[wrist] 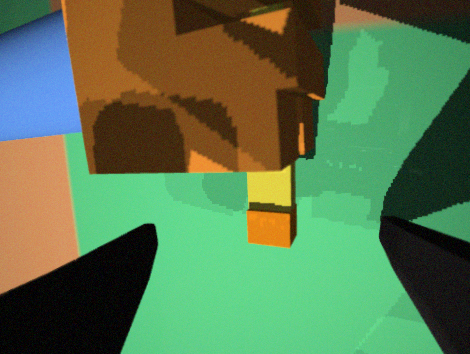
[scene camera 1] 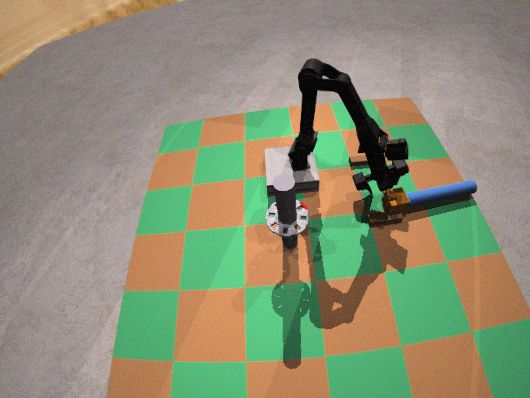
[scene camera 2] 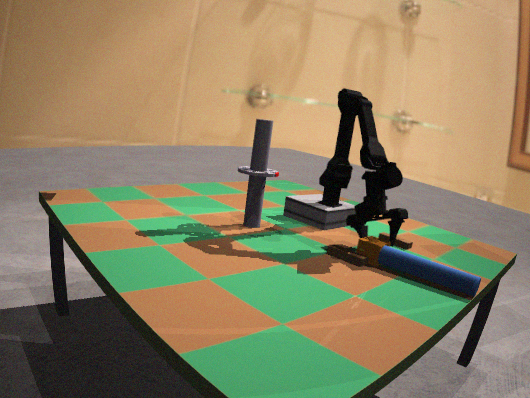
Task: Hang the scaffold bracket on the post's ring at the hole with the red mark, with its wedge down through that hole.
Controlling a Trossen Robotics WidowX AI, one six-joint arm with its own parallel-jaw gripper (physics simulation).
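Note:
The scaffold bracket lies on the table, its orange head (scene camera 1: 397,200) (scene camera 2: 369,251) (wrist: 175,75) joined to a blue tube (scene camera 1: 442,192) (scene camera 2: 430,270) (wrist: 35,90). In the wrist view, its wedge (wrist: 270,187) shows as a yellow strip with an orange end, sticking out from the head. My gripper (scene camera 1: 380,190) (scene camera 2: 378,238) (wrist: 267,230) is open, low at the head, with one finger on each side of the wedge's orange end in the wrist view. The grey post (scene camera 1: 286,205) (scene camera 2: 261,145) stands upright and carries a holed ring (scene camera 1: 295,231) (scene camera 2: 244,170) with a red mark (scene camera 1: 304,205) (scene camera 2: 276,174).
Two brown blocks lie near the head: one (scene camera 1: 358,161) (scene camera 2: 402,242) towards the back, one (scene camera 1: 386,219) (scene camera 2: 345,254) beside the head. The arm's grey base (scene camera 1: 276,162) (scene camera 2: 320,212) stands behind the post. The tube reaches towards the table's right edge.

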